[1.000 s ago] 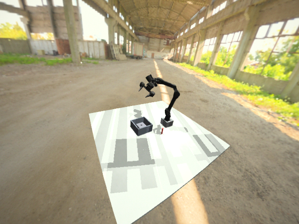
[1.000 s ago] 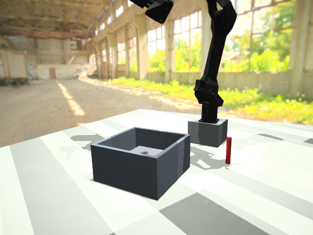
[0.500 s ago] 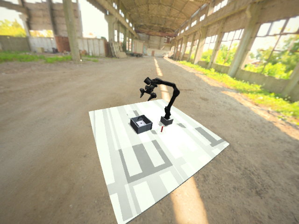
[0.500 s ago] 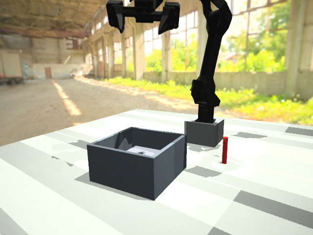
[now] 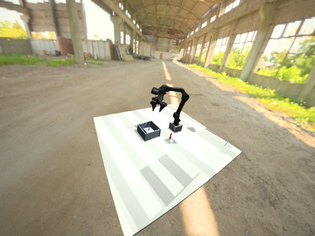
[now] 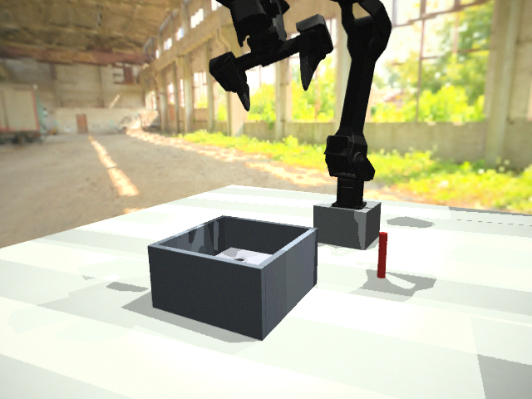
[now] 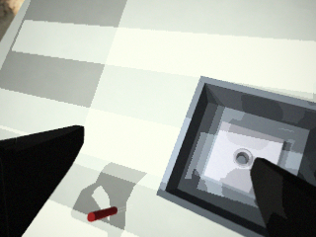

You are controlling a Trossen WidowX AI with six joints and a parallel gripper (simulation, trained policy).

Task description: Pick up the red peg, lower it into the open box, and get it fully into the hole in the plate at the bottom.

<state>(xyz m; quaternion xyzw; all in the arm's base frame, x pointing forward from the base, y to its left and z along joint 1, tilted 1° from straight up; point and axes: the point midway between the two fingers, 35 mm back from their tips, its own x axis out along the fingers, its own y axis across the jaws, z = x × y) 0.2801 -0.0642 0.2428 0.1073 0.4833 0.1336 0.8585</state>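
The red peg is 12 cm behind my gripper tip, 15 cm to the left of it and 26 cm below it. Also, from my gripper tip: dark grey box (3 cm ahead, 5 cm to the right, 28 cm below).
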